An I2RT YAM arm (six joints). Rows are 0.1 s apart.
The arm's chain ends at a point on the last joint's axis. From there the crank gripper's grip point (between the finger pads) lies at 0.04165 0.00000 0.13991 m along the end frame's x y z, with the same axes.
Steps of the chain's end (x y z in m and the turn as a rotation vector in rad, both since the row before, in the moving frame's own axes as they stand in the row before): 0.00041, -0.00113, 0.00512, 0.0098, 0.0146, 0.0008; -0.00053, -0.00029, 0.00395, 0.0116, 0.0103, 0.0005; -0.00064, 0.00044, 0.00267, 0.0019, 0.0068, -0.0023; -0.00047, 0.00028, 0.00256, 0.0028, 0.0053, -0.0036; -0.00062, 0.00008, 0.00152, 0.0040, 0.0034, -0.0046; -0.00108, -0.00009, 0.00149, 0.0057, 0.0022, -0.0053; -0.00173, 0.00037, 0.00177, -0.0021, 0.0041, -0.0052; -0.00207, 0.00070, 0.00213, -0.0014, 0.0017, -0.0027; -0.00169, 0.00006, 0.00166, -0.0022, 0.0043, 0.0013
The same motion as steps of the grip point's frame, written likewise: 0.00245, -0.00246, 0.00449, 0.0098, 0.0146, 0.0008; 0.00091, -0.00189, 0.00350, 0.0116, 0.0103, 0.0005; 0.00031, 0.00008, 0.00238, 0.0019, 0.0068, -0.0023; 0.00027, -0.00026, 0.00234, 0.0028, 0.0053, -0.0036; -0.00015, -0.00067, 0.00138, 0.0040, 0.0034, -0.0046; -0.00078, -0.00111, 0.00140, 0.0057, 0.0022, -0.0053; -0.00116, 0.00045, 0.00160, -0.0021, 0.0041, -0.0052; -0.00183, 0.00078, 0.00206, -0.0014, 0.0017, -0.0027; -0.00109, 0.00042, 0.00148, -0.0022, 0.0043, 0.0013
